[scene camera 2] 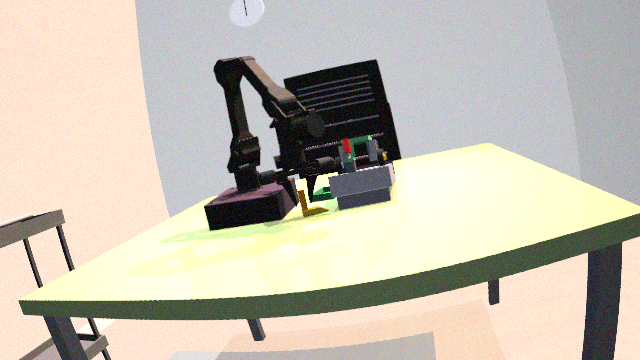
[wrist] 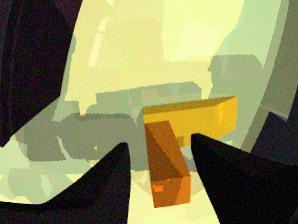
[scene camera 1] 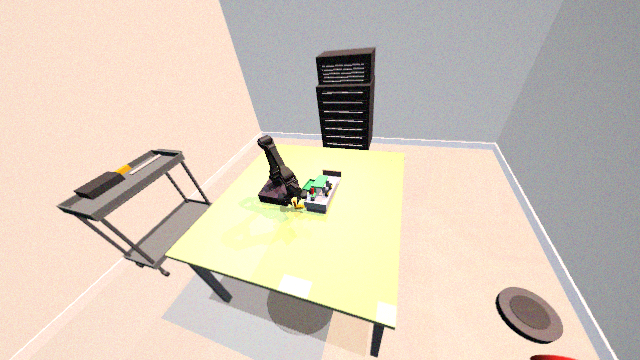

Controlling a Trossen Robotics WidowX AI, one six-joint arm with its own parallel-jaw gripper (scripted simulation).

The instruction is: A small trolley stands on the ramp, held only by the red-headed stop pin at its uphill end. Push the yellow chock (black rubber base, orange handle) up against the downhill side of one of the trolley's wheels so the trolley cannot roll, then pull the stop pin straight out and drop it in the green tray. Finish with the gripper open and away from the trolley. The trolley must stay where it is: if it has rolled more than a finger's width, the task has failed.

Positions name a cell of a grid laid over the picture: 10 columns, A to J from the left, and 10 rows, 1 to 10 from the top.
Labels:
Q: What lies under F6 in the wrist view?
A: A yellow chock.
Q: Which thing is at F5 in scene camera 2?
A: A grey ramp.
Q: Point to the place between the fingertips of my gripper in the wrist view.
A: F7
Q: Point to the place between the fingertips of my gripper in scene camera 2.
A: E6

